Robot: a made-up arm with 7 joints.
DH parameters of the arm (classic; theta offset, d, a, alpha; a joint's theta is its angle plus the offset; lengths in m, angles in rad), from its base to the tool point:
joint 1: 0 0.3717 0 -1.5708
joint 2: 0 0 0 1.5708
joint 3: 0 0.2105 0.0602 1.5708
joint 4: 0 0 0.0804 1.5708
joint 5: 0 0.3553 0 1.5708
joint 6: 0 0 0.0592 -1.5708
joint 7: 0 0.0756 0 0
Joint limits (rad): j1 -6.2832..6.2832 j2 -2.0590..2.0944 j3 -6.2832..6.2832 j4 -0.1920..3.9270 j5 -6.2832..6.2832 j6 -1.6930..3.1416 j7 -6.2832..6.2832
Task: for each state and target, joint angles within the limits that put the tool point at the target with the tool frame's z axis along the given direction. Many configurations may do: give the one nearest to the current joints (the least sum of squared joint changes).
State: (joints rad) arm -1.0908 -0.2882 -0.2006 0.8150 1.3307 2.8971 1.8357
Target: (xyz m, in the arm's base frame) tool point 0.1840 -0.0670 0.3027 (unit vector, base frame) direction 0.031 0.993 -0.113
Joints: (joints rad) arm -0.9532 -0.7595 0.3252 0.0149 1.0763 2.0595 1.8357
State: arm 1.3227 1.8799 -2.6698 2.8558 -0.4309 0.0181 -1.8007
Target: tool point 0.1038 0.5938 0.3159 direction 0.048 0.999 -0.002
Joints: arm 1.3294 1.2781 -2.8133 3.5740 -0.7733 0.1292 -1.8007
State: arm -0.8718 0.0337 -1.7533 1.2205 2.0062 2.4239 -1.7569
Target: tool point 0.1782 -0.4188 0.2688 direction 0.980 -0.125 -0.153
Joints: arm -0.1859 0.5316 -1.0824 0.8926 2.1280 1.5027 -1.7569
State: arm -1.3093 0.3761 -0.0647 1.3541 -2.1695 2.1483 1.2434
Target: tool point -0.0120 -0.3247 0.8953 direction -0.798 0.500 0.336
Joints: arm -1.3178 -0.0138 -0.0724 2.0785 -2.2899 1.9640 1.2434
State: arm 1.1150 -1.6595 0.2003 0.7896 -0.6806 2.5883 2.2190
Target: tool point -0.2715 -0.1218 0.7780 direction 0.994 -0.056 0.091
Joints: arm 0.9632 -1.6467 0.5132 1.5329 -0.9550 1.9301 2.2190
